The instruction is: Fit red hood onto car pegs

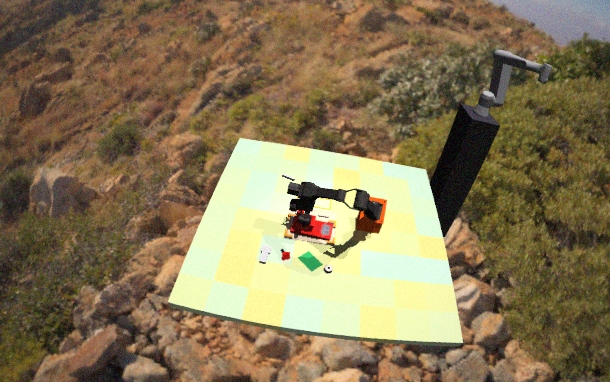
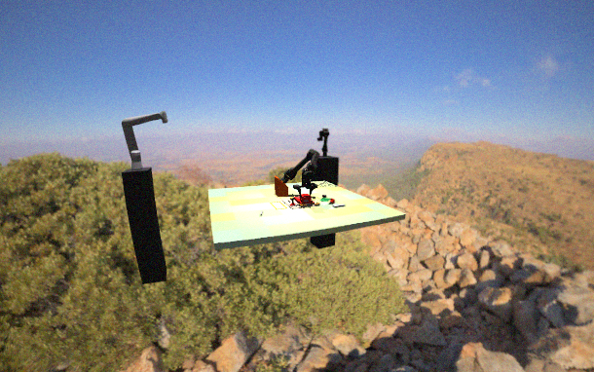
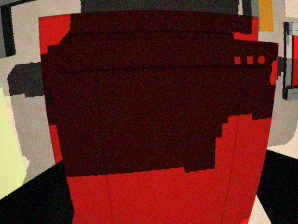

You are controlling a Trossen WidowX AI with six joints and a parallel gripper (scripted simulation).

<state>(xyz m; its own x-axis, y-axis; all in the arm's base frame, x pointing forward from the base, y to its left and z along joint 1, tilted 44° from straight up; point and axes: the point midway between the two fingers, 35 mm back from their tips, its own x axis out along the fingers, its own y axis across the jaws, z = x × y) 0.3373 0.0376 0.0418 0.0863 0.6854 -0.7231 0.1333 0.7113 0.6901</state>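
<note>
The red hood lies 10 mm above my gripper tip. Also, from my gripper tip: white piece 170 mm ahead, 200 mm to the left, 50 mm below; then white wheel 120 mm behind, 250 mm to the left, 50 mm below; then green flat tile 40 mm behind, 210 mm to the left, 50 mm below.
</note>
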